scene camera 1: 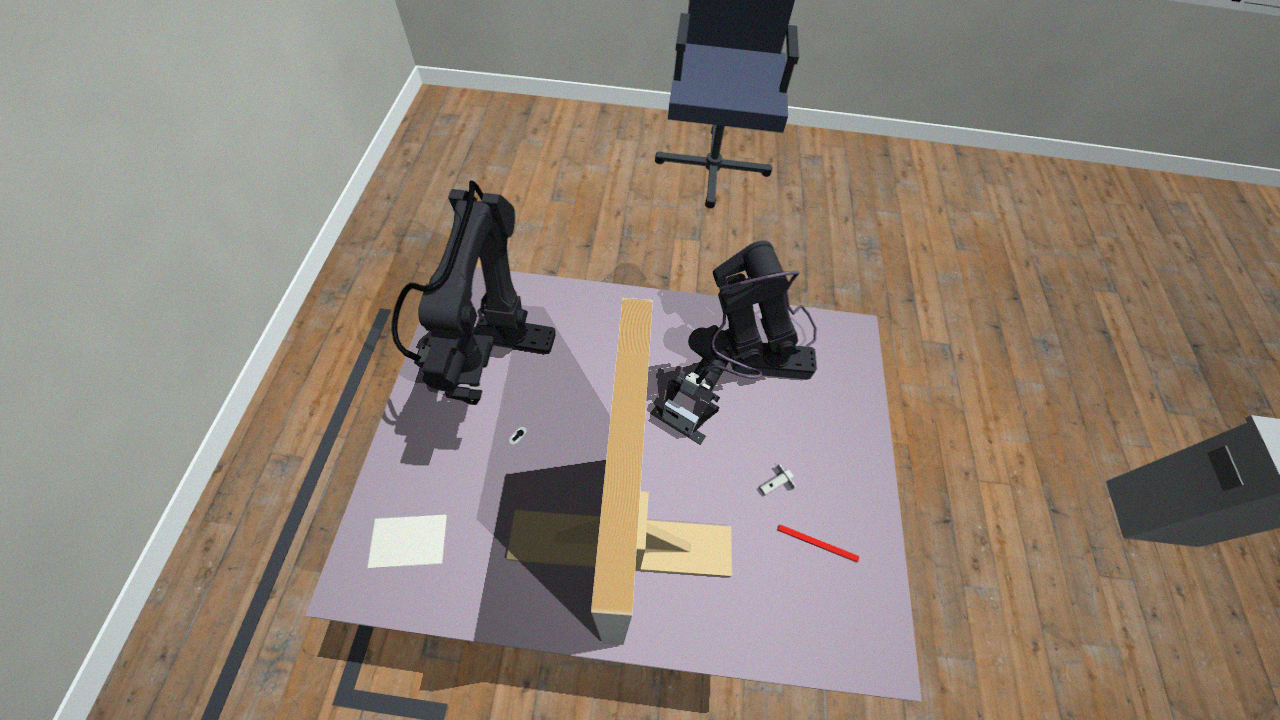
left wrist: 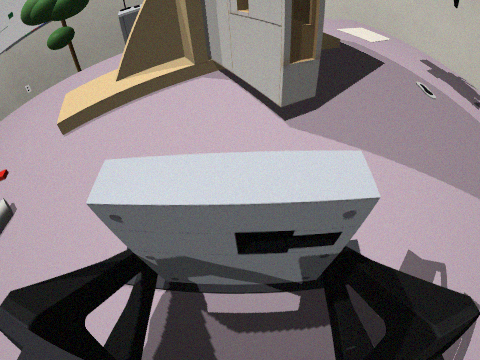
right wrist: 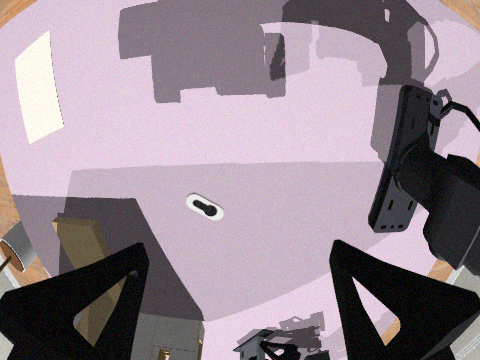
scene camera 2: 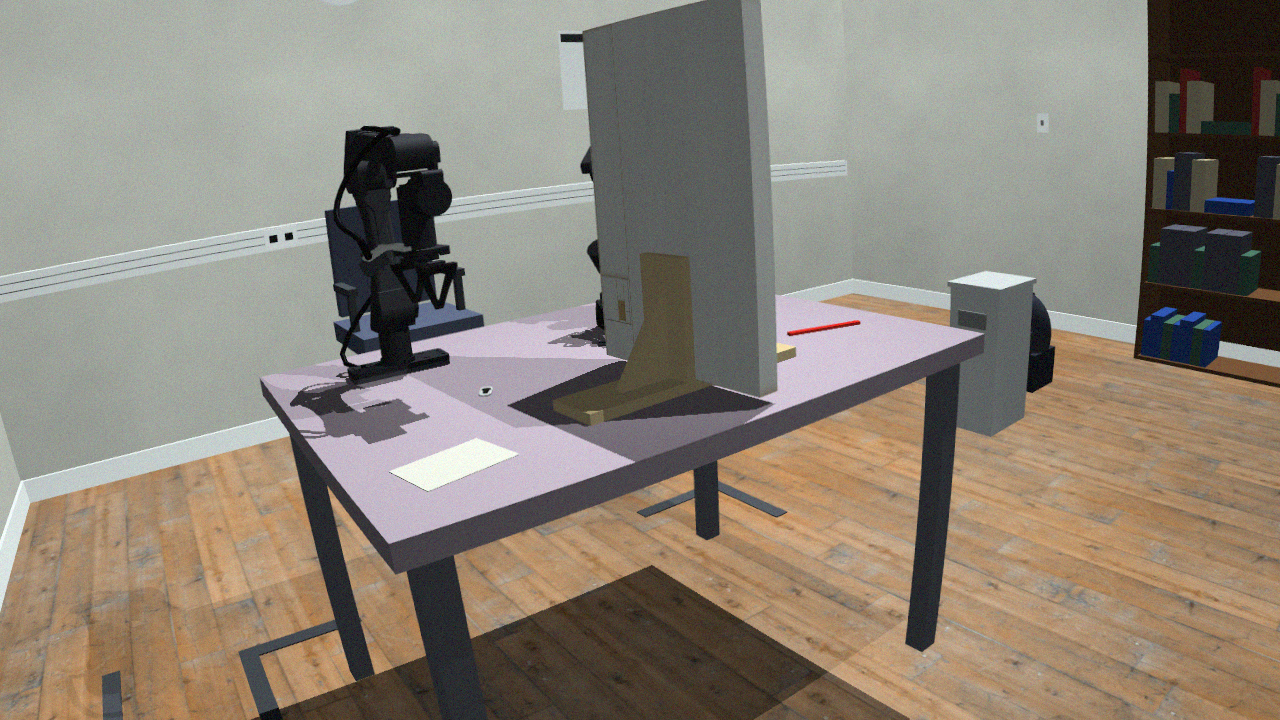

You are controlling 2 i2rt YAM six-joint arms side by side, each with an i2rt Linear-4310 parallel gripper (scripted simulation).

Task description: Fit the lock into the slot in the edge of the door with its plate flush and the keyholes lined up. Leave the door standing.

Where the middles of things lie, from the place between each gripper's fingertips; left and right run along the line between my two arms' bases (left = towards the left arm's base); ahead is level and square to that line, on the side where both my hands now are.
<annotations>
Now: the lock (scene camera 1: 674,415) 1 cm above my left hand. From my left hand the other things lie so: white sheet (scene camera 1: 403,541) (55 cm to the right, 33 cm ahead, 2 cm below).
I see my right gripper (scene camera 2: 427,305) 30 cm short of the white sheet, 11 cm to the left of it and 17 cm above it. Round my right hand: lock (3 cm behind, 44 cm to the left, 13 cm below).
</annotations>
